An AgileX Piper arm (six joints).
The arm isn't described. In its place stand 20 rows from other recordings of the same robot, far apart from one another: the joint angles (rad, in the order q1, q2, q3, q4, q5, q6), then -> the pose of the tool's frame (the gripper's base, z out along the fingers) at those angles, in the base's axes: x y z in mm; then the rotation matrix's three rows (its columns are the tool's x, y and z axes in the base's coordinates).
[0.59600, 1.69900, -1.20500, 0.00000, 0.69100, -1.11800] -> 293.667, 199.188, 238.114; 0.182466, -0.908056, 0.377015; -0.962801, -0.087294, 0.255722; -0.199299, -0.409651, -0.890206
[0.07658, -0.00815, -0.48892, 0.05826, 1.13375, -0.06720] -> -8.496, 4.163, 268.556; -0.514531, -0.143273, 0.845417; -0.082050, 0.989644, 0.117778; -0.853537, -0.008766, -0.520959
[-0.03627, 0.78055, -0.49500, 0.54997, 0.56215, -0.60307] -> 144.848, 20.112, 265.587; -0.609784, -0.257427, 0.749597; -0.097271, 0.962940, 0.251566; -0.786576, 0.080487, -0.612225
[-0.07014, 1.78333, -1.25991, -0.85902, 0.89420, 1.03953] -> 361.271, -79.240, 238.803; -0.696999, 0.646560, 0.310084; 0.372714, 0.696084, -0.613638; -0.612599, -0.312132, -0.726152
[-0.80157, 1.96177, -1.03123, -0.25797, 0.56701, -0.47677] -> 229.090, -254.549, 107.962; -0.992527, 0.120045, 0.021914; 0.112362, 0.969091, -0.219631; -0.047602, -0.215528, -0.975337
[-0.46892, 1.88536, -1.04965, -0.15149, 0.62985, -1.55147] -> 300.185, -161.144, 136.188; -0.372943, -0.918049, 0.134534; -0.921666, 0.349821, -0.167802; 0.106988, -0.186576, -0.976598
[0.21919, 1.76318, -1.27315, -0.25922, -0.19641, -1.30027] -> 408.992, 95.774, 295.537; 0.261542, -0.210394, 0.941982; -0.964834, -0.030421, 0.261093; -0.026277, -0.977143, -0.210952
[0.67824, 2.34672, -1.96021, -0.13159, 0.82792, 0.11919] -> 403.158, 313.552, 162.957; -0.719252, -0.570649, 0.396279; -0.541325, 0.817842, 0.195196; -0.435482, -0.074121, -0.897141
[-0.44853, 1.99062, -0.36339, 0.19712, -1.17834, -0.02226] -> 230.334, -129.121, 82.933; -0.293021, 0.595260, 0.748201; 0.199896, 0.803397, -0.560887; -0.934976, -0.014789, -0.354402
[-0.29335, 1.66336, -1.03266, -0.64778, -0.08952, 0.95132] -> 357.022, -102.716, 248.451; -0.342126, 0.362415, 0.866952; 0.417049, 0.885342, -0.205522; -0.842033, 0.291246, -0.454043
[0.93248, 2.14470, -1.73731, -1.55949, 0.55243, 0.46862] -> 338.673, 376.337, 256.243; 0.254704, -0.349302, 0.901728; -0.922678, 0.191343, 0.334742; -0.289466, -0.917265, -0.273557
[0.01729, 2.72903, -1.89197, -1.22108, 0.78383, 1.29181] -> 505.797, -51.620, -13.984; -0.805746, 0.466565, 0.364816; 0.132249, 0.742153, -0.657054; -0.577307, -0.481172, -0.659689
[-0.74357, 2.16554, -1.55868, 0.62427, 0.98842, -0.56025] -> 347.753, -259.463, 151.460; -0.811232, 0.391682, 0.434152; 0.530264, 0.805705, 0.263931; -0.246421, 0.444324, -0.861309
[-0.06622, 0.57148, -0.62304, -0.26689, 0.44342, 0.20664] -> 114.341, -17.902, 338.753; -0.292125, 0.163646, 0.942276; -0.015955, 0.984281, -0.175887; -0.956247, -0.066415, -0.284922
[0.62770, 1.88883, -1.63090, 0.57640, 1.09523, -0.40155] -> 302.196, 273.749, 284.304; -0.673016, -0.739304, -0.021878; -0.609440, 0.537551, 0.582771; -0.419084, 0.405547, -0.812342
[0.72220, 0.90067, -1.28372, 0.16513, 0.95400, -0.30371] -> 103.392, 107.347, 460.107; -0.183829, -0.799500, 0.571845; -0.434171, 0.587975, 0.682481; -0.881874, -0.122819, -0.455207
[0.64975, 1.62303, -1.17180, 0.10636, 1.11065, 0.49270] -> 237.099, 191.021, 244.118; -0.993104, -0.115462, 0.020307; -0.111708, 0.984544, 0.134888; -0.035567, 0.131690, -0.990653
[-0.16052, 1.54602, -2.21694, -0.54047, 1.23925, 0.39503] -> 260.249, -86.987, 561.433; -0.288281, 0.647052, 0.705845; 0.224358, 0.762264, -0.607139; -0.930891, -0.016664, -0.364917
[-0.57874, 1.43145, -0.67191, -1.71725, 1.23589, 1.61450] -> 154.495, -202.506, 260.241; -0.561358, 0.796705, -0.223917; 0.209592, -0.124883, -0.969781; -0.800593, -0.591326, -0.096879
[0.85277, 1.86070, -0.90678, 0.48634, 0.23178, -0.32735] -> 216.363, 262.525, 126.218; -0.686860, -0.688834, 0.231801; -0.563600, 0.706194, 0.428539; -0.458889, 0.163703, -0.873283
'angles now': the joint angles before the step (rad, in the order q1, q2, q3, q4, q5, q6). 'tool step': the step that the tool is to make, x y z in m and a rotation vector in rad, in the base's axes. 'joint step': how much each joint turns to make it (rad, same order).
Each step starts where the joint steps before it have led.
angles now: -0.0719, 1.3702, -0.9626, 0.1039, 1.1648, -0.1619
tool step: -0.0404, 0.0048, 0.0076, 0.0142, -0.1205, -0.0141
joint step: 0.0002, -0.1939, 0.1344, 0.0259, -0.0601, 0.0002
